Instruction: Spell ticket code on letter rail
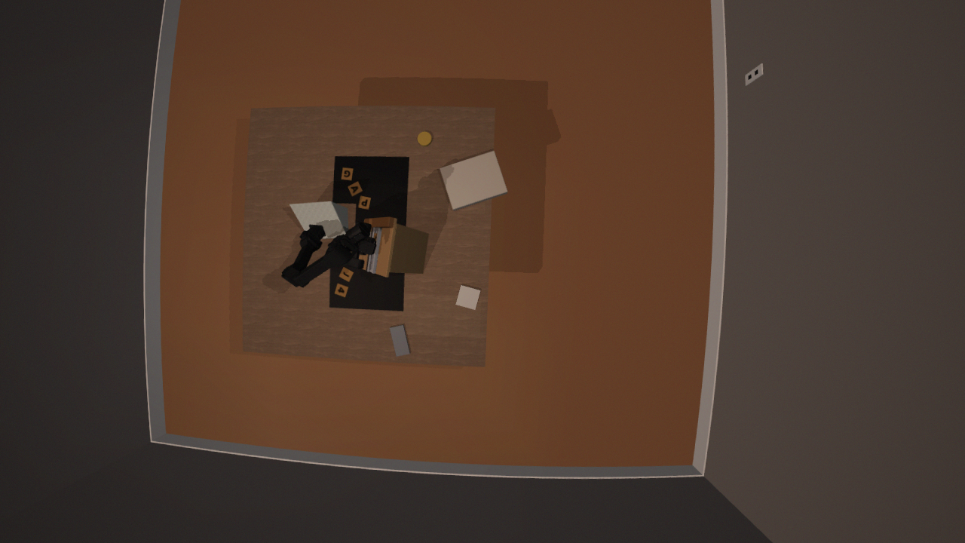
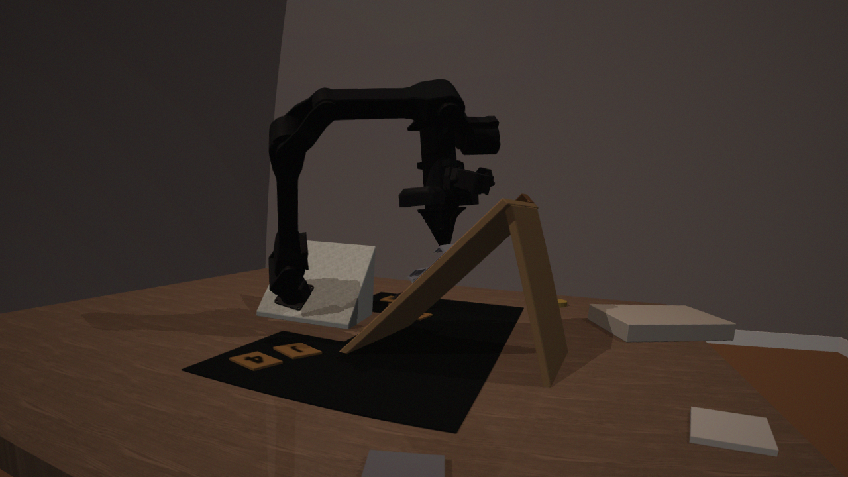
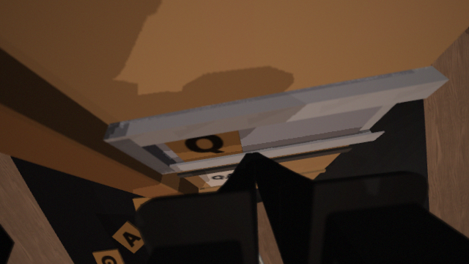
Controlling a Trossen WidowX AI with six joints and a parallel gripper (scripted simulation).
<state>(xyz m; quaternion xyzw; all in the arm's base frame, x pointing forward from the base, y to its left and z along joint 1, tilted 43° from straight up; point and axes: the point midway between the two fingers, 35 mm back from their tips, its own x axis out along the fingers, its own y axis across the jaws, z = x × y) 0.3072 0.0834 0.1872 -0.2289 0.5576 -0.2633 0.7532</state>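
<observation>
The q tile lies 2 cm ahead of my gripper tip, 3 cm to the left of it and 1 cm below it. Round my gripper tip: black mat (13 cm behind, 8 cm to the left, 17 cm below); then white ticket (5 cm behind, 3 cm to the left, 9 cm below); then j tile (19 cm behind, 14 cm to the right, 17 cm below).
</observation>
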